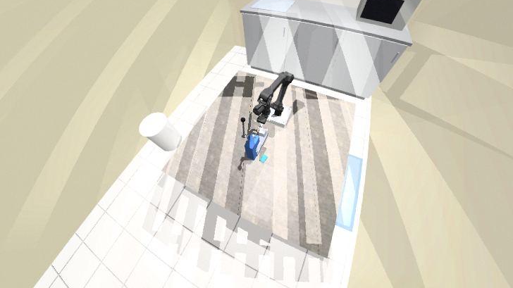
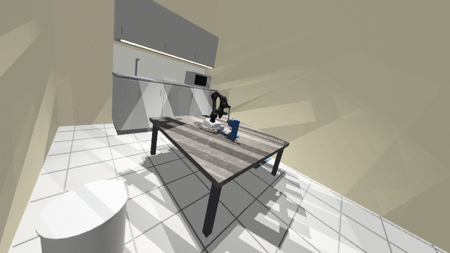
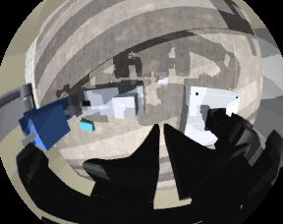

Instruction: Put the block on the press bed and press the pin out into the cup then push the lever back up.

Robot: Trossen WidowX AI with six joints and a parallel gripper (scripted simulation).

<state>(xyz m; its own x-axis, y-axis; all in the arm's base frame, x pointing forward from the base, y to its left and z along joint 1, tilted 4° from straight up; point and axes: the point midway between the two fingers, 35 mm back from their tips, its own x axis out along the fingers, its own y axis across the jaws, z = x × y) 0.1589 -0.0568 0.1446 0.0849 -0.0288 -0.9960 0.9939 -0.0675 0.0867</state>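
The round pin lies 8 cm below my gripper tip, 6 cm ahead of it and 1 cm to the right of it. The rest, counted from my gripper tip: small cup (25 cm ahead, 15 cm below, 7 cm to the left); grey lever (19 cm ahead, 12 cm above, 8 cm to the right).
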